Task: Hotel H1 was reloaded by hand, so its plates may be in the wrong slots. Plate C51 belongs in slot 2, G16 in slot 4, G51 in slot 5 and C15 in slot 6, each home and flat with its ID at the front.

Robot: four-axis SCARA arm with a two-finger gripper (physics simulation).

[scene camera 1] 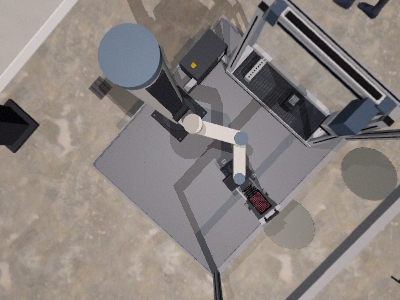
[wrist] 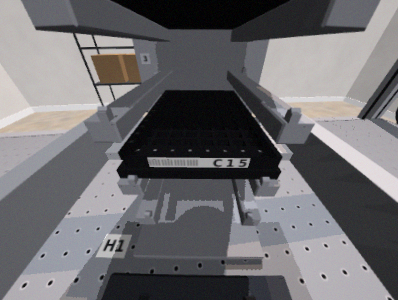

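Plate C15 is black, its ID label facing front, and looks level in hotel H1. It lies over a low pair of brackets; whether it touches them is unclear. Another bracket pair shows below it and one above. My gripper is shut on plate C15, one finger pad at each side edge near its front. A black plate underside hangs over the upper brackets, its ID out of view. A plate with red wells shows on top of the hotel. C51, G16 and G51 cannot be told apart.
An H1 label lies on the perforated deck. A dark box with a yellow mark stands by the arm base. A framed instrument with a dark bed stands at the upper right. A shelf with a cardboard box is behind the hotel.
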